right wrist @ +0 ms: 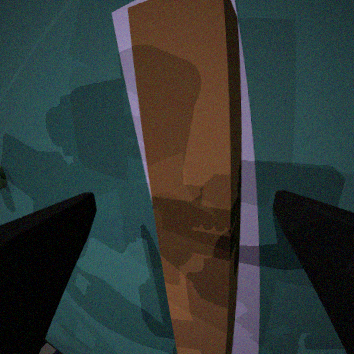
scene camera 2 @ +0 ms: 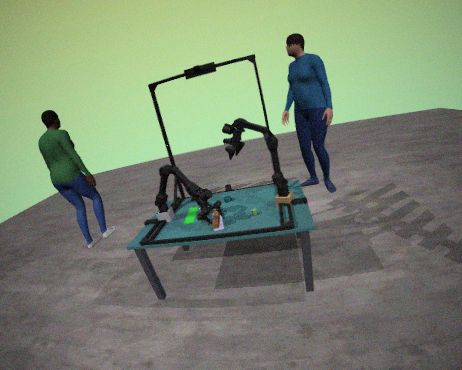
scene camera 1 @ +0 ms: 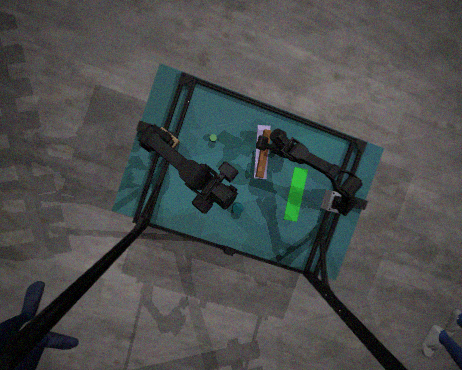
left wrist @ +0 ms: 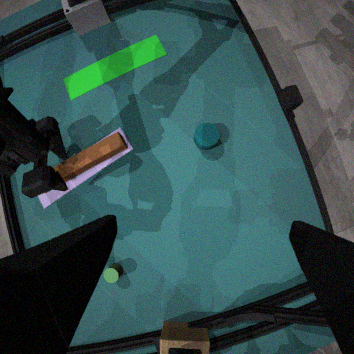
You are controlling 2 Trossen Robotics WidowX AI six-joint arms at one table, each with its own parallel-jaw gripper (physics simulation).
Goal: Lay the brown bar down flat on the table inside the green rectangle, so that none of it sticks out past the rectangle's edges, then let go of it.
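Frame: origin at the left arm's base, x right, y down, z ahead, level; metres.
Where they show: left gripper, fingertip midpoint: [scene camera 2: 233, 157] [left wrist: 203, 226]; right gripper, fingertip midpoint: [right wrist: 185, 200] [scene camera 2: 217, 219] [left wrist: 65, 173]; left arm's base at its link origin: [scene camera 2: 284, 194]; right arm's base at its link origin: [scene camera 2: 164, 210] [scene camera 1: 339, 203].
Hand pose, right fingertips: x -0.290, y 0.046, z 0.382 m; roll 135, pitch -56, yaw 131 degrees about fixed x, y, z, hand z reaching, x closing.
Note:
Each offset is from my right fingertips to the top centre of the thing. "pt": to the spot under its first point. Level surfaces: height alone.
The brown bar @[dx +0.030, dy -0.014, dz +0.024 m] [scene camera 1: 261, 164] [scene camera 2: 216, 220] [left wrist: 95, 154] [right wrist: 180, 125] lies lengthwise over a lilac rectangle [scene camera 1: 260, 130] [left wrist: 45, 200] [right wrist: 249, 250], whose edges show beside it. The green rectangle @[pt dx +0.080, dy +0.019, dz +0.293 m] [scene camera 1: 296, 194] [scene camera 2: 191, 215] [left wrist: 116, 66] lies apart from it, to the right in scene camera 1, with shadow across it. My right gripper [scene camera 1: 264, 142] [left wrist: 65, 173] [right wrist: 185, 200] is open over the bar, one finger to each side with gaps, nearer one end. Part of the bar is hidden under it in scene camera 1. My left gripper [scene camera 1: 216, 187] [scene camera 2: 234, 152] [left wrist: 203, 226] is open and empty, high above the table.
A teal disc @[dx +0.323, dy -0.011, dz +0.095 m] [scene camera 1: 238, 208] [scene camera 2: 228, 199] [left wrist: 206, 136] lies below the left gripper in scene camera 1. A small light-green cylinder @[dx +0.127, dy -0.014, dz -0.218 m] [scene camera 1: 213, 137] [scene camera 2: 254, 212] [left wrist: 111, 274] stands left of the bar there. Black frame rails [scene camera 1: 265, 106] run along the table @[dy +0.020 m] [scene camera 1: 372, 152].

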